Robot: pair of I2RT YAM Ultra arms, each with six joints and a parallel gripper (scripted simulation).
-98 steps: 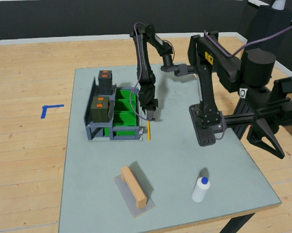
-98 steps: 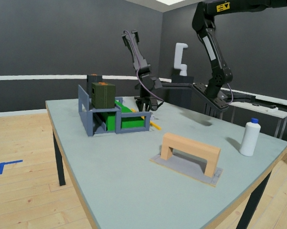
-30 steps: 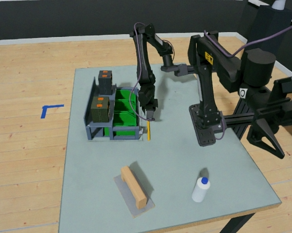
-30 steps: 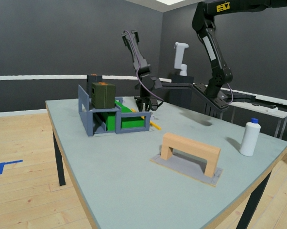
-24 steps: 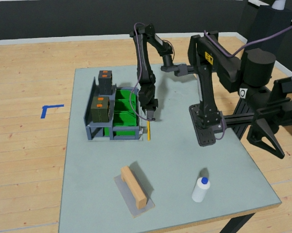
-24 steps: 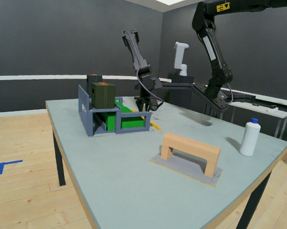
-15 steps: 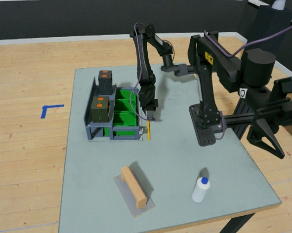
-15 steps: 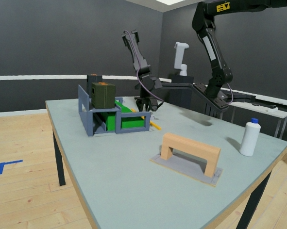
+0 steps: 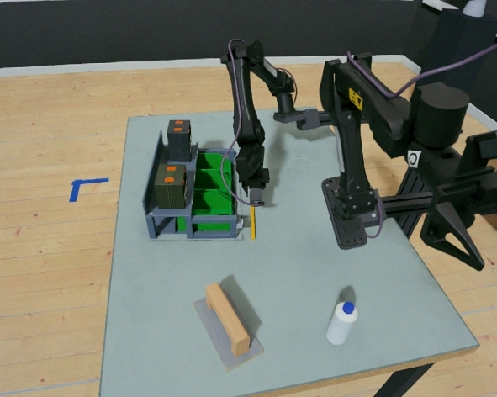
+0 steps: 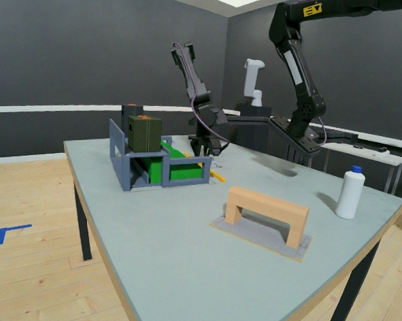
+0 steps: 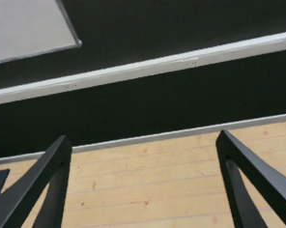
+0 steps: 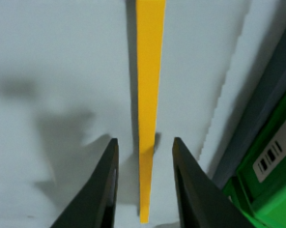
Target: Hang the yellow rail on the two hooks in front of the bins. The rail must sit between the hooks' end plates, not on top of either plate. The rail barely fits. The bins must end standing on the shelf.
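Note:
Now: the yellow rail 20 mm below my right hand. The rest, counted from my right hand: blue-grey shelf (180 mm ahead, 40 mm to the right, 40 mm above); then white bottle (540 mm to the left, 100 mm behind, 40 mm above).

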